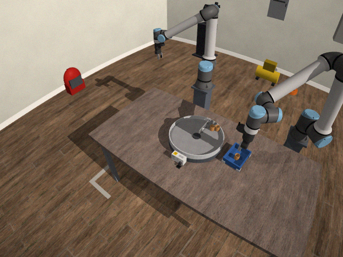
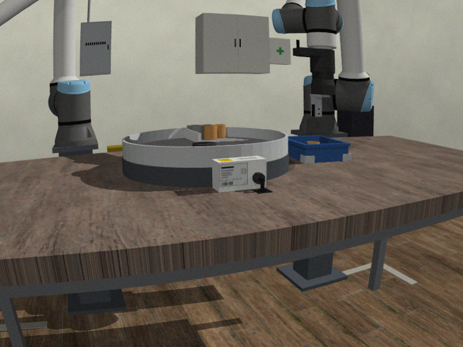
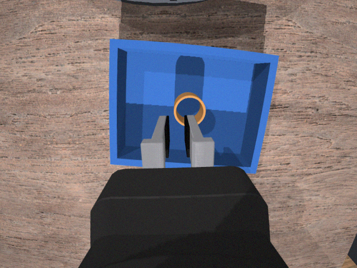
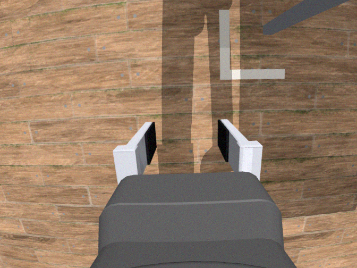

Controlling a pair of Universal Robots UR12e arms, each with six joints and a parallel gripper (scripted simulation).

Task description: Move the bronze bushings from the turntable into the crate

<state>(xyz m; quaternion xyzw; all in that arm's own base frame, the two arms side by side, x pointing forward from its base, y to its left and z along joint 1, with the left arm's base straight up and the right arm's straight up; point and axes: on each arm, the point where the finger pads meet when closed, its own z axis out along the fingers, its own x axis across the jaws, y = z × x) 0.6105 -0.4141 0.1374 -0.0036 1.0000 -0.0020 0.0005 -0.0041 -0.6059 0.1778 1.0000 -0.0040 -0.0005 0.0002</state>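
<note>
Right now my left hand is 11 cm above the blue crate and 2 cm past it. Round my left hand: turntable 34 cm to the right, 8 cm below, 5 cm ahead.
</note>
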